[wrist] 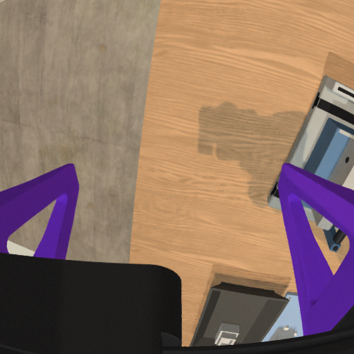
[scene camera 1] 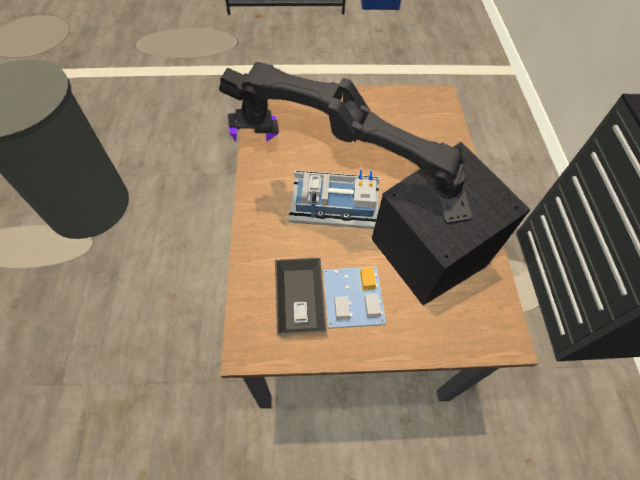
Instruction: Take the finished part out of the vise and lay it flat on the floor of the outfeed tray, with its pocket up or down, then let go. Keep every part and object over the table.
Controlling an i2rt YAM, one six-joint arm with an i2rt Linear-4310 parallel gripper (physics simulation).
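Where they show: gripper, fingertip midpoint: (scene camera 1: 251,139); arm's base, link origin: (scene camera 1: 450,189).
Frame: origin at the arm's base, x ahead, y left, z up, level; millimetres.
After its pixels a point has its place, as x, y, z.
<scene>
The finished part (scene camera 1: 314,181) {358, -197, -187}, a small pale block, sits between the jaws at the left end of the blue and grey vise (scene camera 1: 338,207) {283, -117, -228} (wrist: 324,152). In the wrist view the part cannot be made out. The outfeed tray (scene camera 1: 279,297) {484, 181, -252} (wrist: 250,291), dark and rectangular, lies nearer the table's front edge. Another pale part (scene camera 1: 300,312) {424, 230, -255} (wrist: 227,334) lies on its floor near the front end. My gripper (scene camera 1: 252,136) {550, -251, -42} (wrist: 177,174) is open and empty, high over the table's left edge, behind and left of the vise, its fingers wide apart.
A light blue plate (scene camera 1: 355,296) {255, 179, -280} (wrist: 285,314) adjoins the tray's right side, bearing a yellow block (scene camera 1: 368,278) {214, 138, -244} and two grey blocks. Blue-stemmed fittings stand up at the vise's right end. The black base block (scene camera 1: 449,232) {25, 124, -21} stands right of the vise. A dark bin (scene camera 1: 62,155) stands left of the table.
</scene>
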